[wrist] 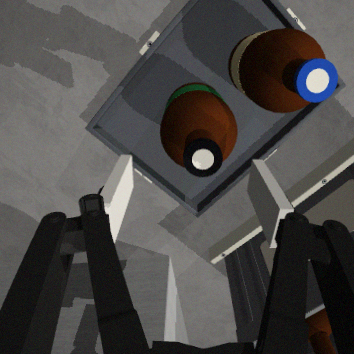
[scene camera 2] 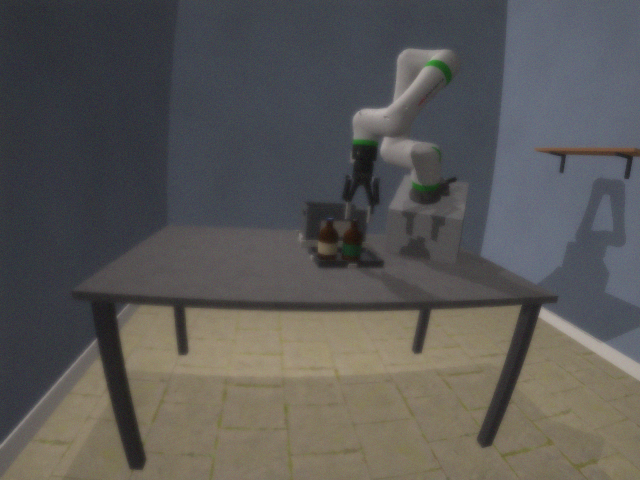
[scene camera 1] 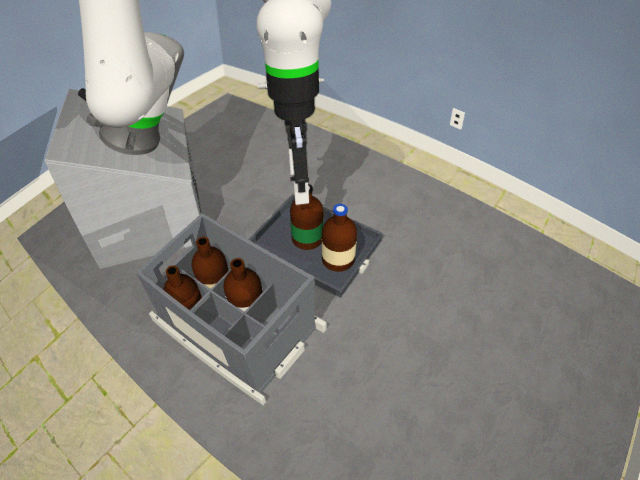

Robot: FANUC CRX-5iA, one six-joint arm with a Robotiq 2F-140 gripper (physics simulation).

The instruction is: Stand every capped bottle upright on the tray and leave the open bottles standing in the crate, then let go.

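Places are measured from the arm's base along level axes (x ahead, y left, z up), in millimetres.
Pixels of known places: gripper, fingertip midpoint: [wrist: 190, 172] [scene camera 2: 358, 220] [scene camera 1: 299, 187]; arm's base, link origin: [scene camera 2: 425, 195] [scene camera 1: 129, 136].
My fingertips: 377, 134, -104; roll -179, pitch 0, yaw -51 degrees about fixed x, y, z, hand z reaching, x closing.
Observation:
For each thing: its top centre in the pictures, then the offset to it from my fingertips, as dx, dy, dz. Level surfaces: height alone.
- black cap, top centre: [wrist: 202, 159] [scene camera 1: 305, 187] [scene camera 2: 354, 220] +15, +2, +3
- tray, top centre: [wrist: 213, 104] [scene camera 1: 314, 237] [scene camera 2: 344, 253] +38, -5, -132
- cream-labelled bottle with a blue cap, top centre: [wrist: 317, 80] [scene camera 1: 340, 208] [scene camera 2: 330, 218] +107, -17, +3
- grey crate, top centre: [scene camera 1: 219, 275] [scene camera 2: 334, 205] +11, -280, +18
- grey table, surface height: dz -157
A brown bottle with a green label and black cap [scene camera 1: 306, 232] [scene camera 2: 352, 248] [wrist: 197, 120] stands upright on the tray [scene camera 1: 281, 245] [scene camera 2: 373, 258] [wrist: 115, 117]. A cream-labelled bottle with a blue cap [scene camera 1: 339, 245] [scene camera 2: 327, 248] [wrist: 282, 70] stands upright beside it, apart from it. Three open brown bottles [scene camera 1: 209, 266] [scene camera 1: 242, 286] [scene camera 1: 181, 290] stand in compartments of the grey crate [scene camera 1: 268, 356] [scene camera 2: 311, 222]. My gripper [scene camera 1: 301, 195] [scene camera 2: 358, 211] [wrist: 190, 172] is open and empty, its fingers spread on either side of the black-capped neck, with gaps to it in the wrist view.
Pale strips [scene camera 1: 206, 357] [scene camera 1: 290, 360] lie along the crate's sides on the grey table [scene camera 1: 439, 335] [scene camera 2: 217, 268]. The robot's box-shaped pedestal [scene camera 1: 139, 201] [scene camera 2: 447, 232] stands close behind the crate and tray. A wall shelf [scene camera 2: 589, 151] is at the far right in scene camera 2.

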